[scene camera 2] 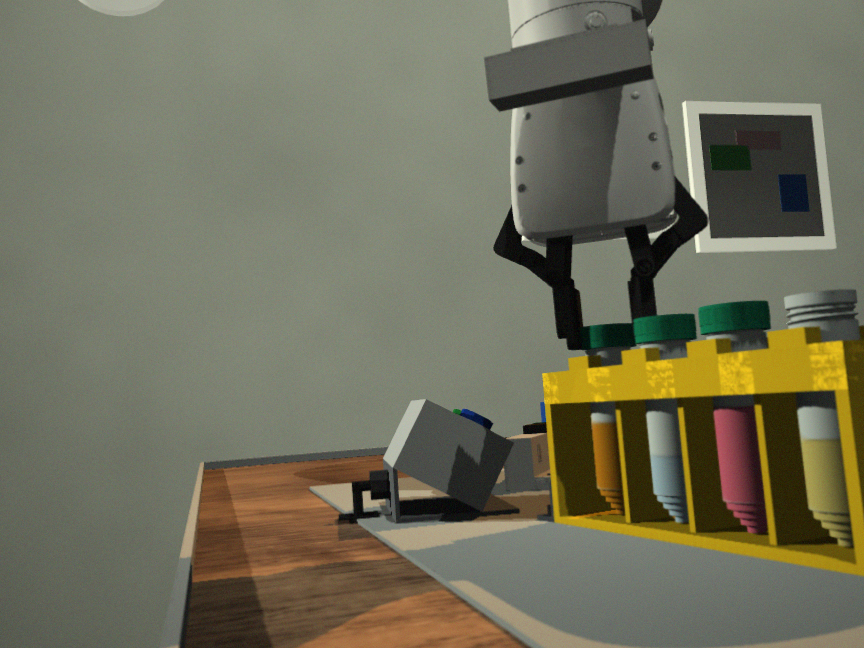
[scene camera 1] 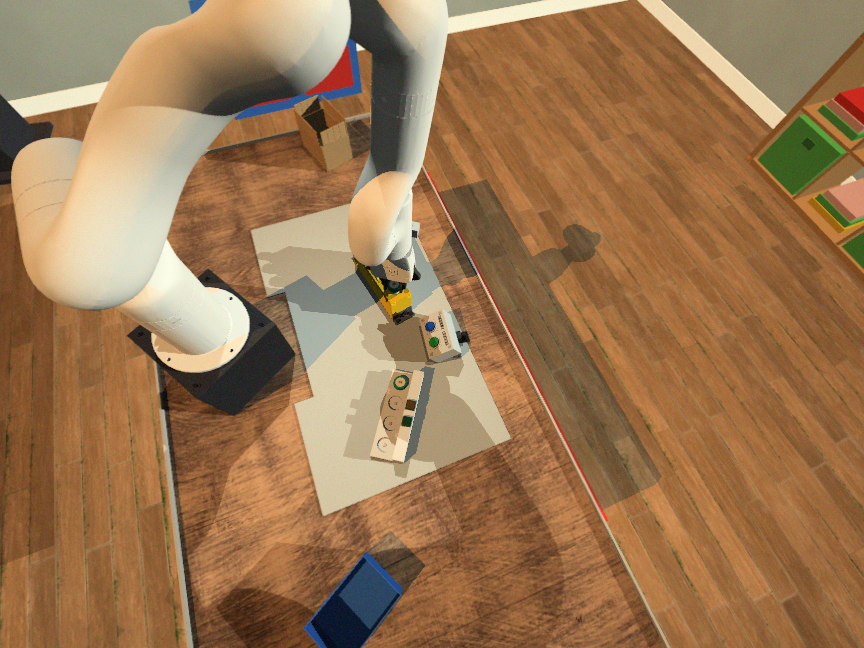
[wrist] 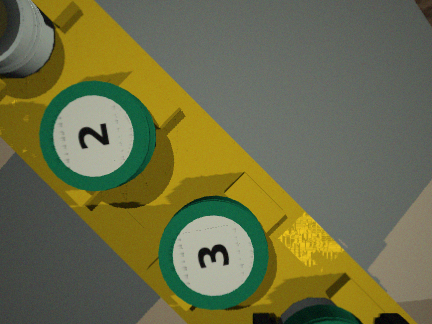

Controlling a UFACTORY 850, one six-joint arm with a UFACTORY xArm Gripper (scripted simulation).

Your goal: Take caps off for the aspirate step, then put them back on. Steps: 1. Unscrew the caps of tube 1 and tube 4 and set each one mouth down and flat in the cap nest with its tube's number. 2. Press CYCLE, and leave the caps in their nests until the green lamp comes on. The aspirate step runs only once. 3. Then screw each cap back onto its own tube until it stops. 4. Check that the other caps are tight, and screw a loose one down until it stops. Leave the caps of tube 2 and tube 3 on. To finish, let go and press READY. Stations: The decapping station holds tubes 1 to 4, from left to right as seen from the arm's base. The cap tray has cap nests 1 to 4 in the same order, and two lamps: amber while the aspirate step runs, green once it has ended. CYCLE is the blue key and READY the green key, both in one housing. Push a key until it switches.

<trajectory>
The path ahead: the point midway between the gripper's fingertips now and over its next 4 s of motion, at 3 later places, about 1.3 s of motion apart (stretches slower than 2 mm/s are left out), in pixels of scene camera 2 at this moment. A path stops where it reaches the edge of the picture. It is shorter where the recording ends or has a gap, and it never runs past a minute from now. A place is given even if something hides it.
My gripper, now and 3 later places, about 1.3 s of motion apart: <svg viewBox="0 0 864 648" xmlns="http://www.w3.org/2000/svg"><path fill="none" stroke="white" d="M609 346L608 342L603 279L592 308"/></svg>
</trajectory>
